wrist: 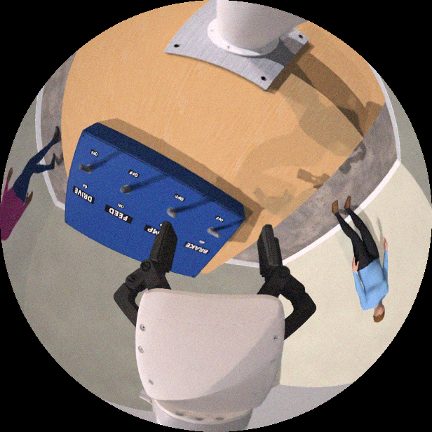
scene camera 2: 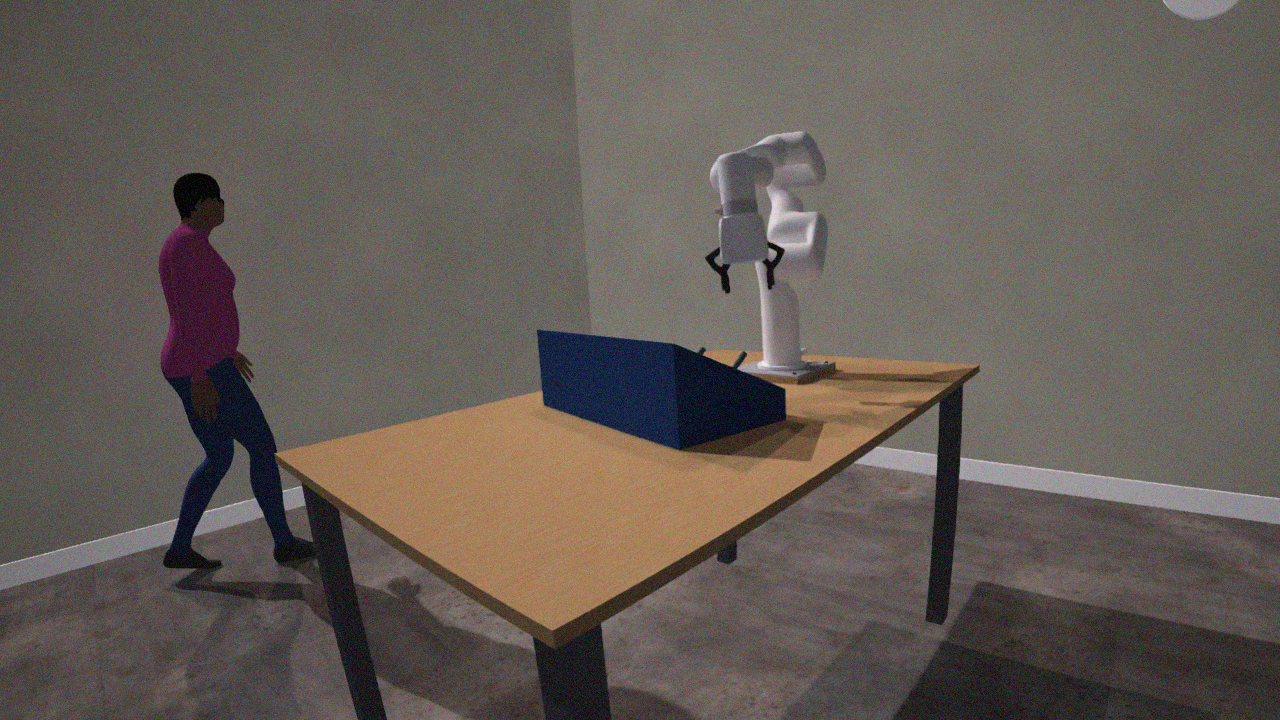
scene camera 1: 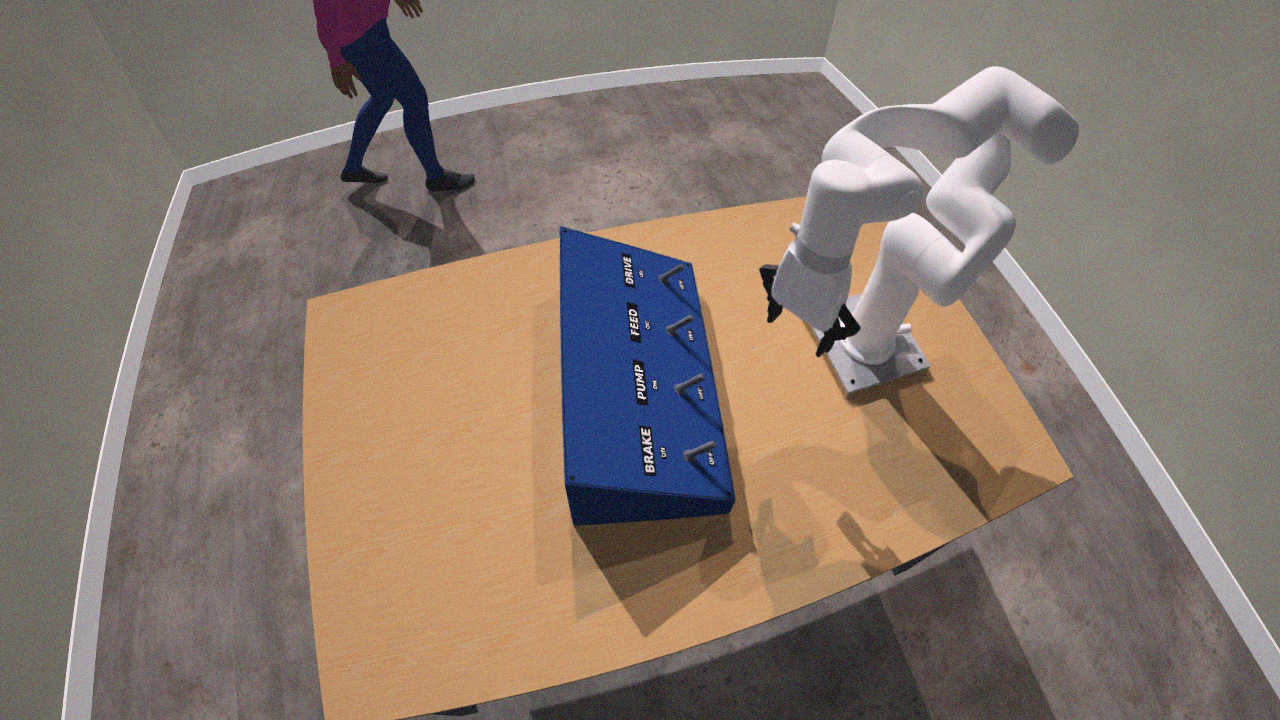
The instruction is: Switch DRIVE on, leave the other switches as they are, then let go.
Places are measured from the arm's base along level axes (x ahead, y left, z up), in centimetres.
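Pixels of known places: gripper, between the fingertips: (scene camera 2: 748, 291) (scene camera 1: 797, 334); arm's base, origin of its link: (scene camera 2: 782, 366) (scene camera 1: 866, 339).
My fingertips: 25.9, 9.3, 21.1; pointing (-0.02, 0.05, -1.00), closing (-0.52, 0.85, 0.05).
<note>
Ahead of a thing's pixels: the offset from my fingertips to its top centre, as dx, dy, dz. Level surfaces: height alone.
The blue sloped console (scene camera 1: 595, 358) (scene camera 2: 608, 380) (wrist: 92, 220) carries a row of lever switches. The DRIVE lever {+10.8, -26.4, -10.3} (scene camera 1: 671, 273) (wrist: 86, 167) is at the far end in scene camera 1 and leans to its OFF label. The FEED lever {+12.7, -14.6, -10.3} (scene camera 1: 680, 323) (wrist: 126, 189), the PUMP lever {+14.7, -2.8, -10.3} (scene camera 1: 689, 385) (wrist: 172, 212) and the BRAKE lever {+16.7, +9.1, -10.3} (scene camera 1: 699, 450) (wrist: 214, 232) lean the same way. My gripper (scene camera 1: 795, 334) (scene camera 2: 748, 288) (wrist: 216, 231) is open and empty, high above the table between console and arm base, touching no lever. In the wrist view a finger partly covers the PUMP label.
The console stands on the wooden table {dz -23.2} (scene camera 1: 429, 402) (scene camera 2: 537, 519) (wrist: 125, 85). The arm's base plate (scene camera 1: 881, 371) (scene camera 2: 810, 371) (wrist: 200, 50) is bolted at the other end. A person in pink (scene camera 1: 393, 80) (scene camera 2: 201, 304) (wrist: 12, 205) and one in light blue (wrist: 371, 285) stand beyond the table.
</note>
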